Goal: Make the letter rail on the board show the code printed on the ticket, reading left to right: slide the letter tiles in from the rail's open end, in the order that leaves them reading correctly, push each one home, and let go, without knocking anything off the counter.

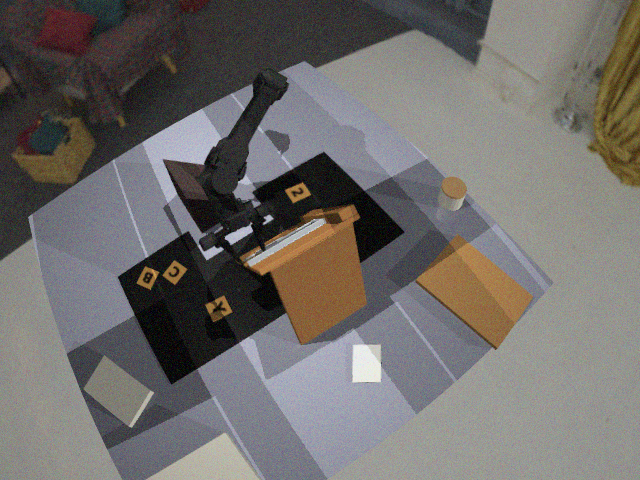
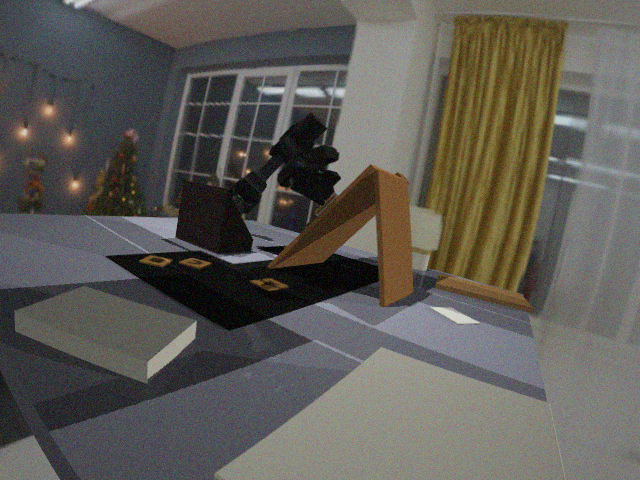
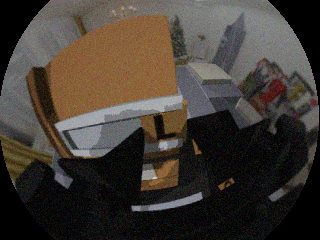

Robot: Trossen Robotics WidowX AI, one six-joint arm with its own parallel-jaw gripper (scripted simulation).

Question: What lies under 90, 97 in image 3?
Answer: A slanted orange board.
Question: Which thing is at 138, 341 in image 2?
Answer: A cream box.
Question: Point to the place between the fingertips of my gripper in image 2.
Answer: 330, 205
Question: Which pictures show the flat orange slab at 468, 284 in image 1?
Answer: Image 1 and image 2 only.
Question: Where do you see a slanted orange board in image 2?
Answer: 374, 191
